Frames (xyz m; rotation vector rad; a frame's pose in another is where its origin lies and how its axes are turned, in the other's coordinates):
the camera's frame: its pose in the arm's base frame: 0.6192 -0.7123 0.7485 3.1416 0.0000 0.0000
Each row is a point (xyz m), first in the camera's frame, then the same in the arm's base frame.
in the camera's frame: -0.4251 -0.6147 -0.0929
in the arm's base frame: 0.1941 -0.0976 0.8414
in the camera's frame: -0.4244 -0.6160 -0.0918
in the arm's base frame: 0.1948 -0.0963 0.8403
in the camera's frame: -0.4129 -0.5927 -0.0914
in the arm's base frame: 0.2063 -0.1196 0.8399
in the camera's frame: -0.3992 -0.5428 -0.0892
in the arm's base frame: 0.2200 -0.1695 0.8377
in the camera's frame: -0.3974 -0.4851 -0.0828
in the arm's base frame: 0.2218 -0.2272 0.8313
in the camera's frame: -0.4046 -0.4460 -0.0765
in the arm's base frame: 0.2146 -0.2663 0.8250
